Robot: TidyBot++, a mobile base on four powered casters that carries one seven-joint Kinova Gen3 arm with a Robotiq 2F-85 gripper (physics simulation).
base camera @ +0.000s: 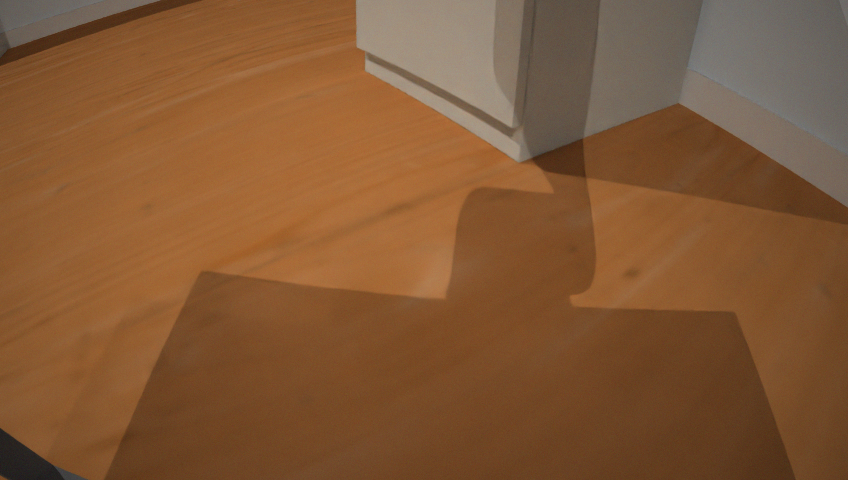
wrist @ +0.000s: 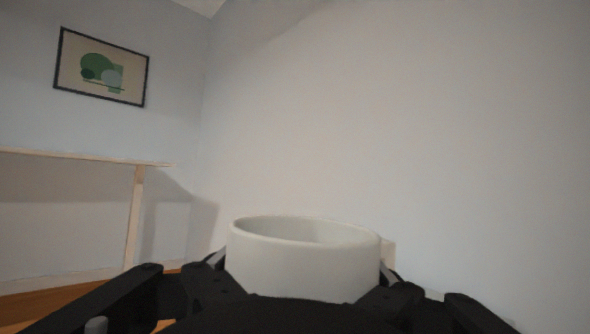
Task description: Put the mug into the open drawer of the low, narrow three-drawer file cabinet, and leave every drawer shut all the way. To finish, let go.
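Frame: origin at the arm's base, x back, y down, z right, level; centimetres.
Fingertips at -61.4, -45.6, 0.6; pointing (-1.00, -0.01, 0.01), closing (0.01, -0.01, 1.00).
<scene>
A point is followed by its place in that frame, as x, y, z.
A white mug (wrist: pixel 302 265) @(-55.4, -47.7, 0.6) stands upright between the fingers in the wrist view, its open rim facing up and a bit of its handle showing at the right. My gripper (wrist: pixel 300 267) @(-61.4, -45.6, 0.6) is shut on the mug. The lower part of a white cabinet (base camera: pixel 443 53) @(-78.1, 27.6, -3.4) shows at the top of the base camera view, with a low front panel and a side face. Its upper part is out of view, so the open drawer does not show. The gripper and the mug do not show in the base camera view.
A wall with a white baseboard (base camera: pixel 767 142) @(-87.2, 37.0, 64.5) runs to the right of the cabinet. A broad shadow lies on the wooden floor (base camera: pixel 238 154) @(-66.7, 39.6, -32.7) and reaches up the cabinet's side. In the wrist view, a light table (wrist: pixel 132 215) @(-219.1, -17.3, -114.8) stands at the left below a framed picture (wrist: pixel 101 67) @(-233.6, -125.5, -162.0).
</scene>
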